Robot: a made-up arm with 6 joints.
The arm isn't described. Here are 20 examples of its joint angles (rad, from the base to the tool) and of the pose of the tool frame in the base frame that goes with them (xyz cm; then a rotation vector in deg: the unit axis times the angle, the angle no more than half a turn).
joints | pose
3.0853 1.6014 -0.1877 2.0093 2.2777 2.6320 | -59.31 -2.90 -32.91 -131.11 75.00 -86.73
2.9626 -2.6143 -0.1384 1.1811 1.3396 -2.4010 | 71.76 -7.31 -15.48 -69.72 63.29 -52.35
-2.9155 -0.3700 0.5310 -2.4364 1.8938 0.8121 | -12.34 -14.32 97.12 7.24 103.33 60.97
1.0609 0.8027 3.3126 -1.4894 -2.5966 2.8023 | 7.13 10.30 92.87 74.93 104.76 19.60
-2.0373 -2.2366 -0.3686 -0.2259 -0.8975 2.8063 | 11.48 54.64 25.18 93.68 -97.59 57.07
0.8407 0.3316 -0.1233 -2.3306 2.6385 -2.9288 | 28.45 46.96 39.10 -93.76 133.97 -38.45
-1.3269 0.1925 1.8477 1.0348 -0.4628 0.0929 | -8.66 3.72 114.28 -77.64 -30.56 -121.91
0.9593 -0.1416 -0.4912 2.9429 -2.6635 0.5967 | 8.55 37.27 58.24 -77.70 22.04 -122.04
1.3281 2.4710 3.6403 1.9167 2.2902 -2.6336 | 4.68 39.63 18.75 -63.87 9.73 155.11
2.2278 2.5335 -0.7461 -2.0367 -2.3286 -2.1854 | 1.43 -12.66 -10.99 -33.65 33.83 161.91
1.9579 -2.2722 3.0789 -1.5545 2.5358 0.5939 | 10.64 -25.47 -65.31 11.40 -43.71 -10.26
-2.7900 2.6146 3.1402 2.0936 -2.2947 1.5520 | -54.43 -27.78 0.99 -121.81 -70.94 28.22
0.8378 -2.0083 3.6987 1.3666 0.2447 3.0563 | -1.12 -5.70 -20.49 83.98 73.87 12.91
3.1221 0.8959 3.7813 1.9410 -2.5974 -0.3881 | 3.33 -5.38 48.71 22.75 129.35 60.58
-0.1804 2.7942 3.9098 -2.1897 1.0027 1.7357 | 50.29 -0.51 -1.67 46.09 -40.84 -42.53
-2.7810 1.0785 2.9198 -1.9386 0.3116 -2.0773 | -45.29 -22.72 89.11 43.25 -62.95 65.24
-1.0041 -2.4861 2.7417 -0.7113 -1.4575 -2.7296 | -20.23 11.06 -72.54 -55.94 -6.42 80.62
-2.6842 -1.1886 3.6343 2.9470 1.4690 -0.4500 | 45.87 6.51 -7.97 22.74 14.95 12.00
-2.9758 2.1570 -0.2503 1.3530 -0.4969 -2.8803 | -22.92 -0.62 -56.07 -78.74 -0.78 55.22
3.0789 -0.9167 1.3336 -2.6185 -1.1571 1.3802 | 65.99 -16.89 89.28 -91.82 34.05 -14.23
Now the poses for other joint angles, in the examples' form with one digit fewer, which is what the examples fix.
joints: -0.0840 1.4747 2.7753 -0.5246 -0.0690 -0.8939
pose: 73.4 -18.9 62.5 65.8 -59.3 47.4
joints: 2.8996 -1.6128 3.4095 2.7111 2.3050 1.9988
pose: 32.0 -21.6 -27.7 -123.6 21.6 -47.0
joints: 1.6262 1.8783 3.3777 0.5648 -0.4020 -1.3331
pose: 9.7 49.2 44.2 93.3 -13.1 90.8
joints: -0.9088 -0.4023 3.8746 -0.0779 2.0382 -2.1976
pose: -37.3 24.1 26.7 111.4 -60.5 -29.8
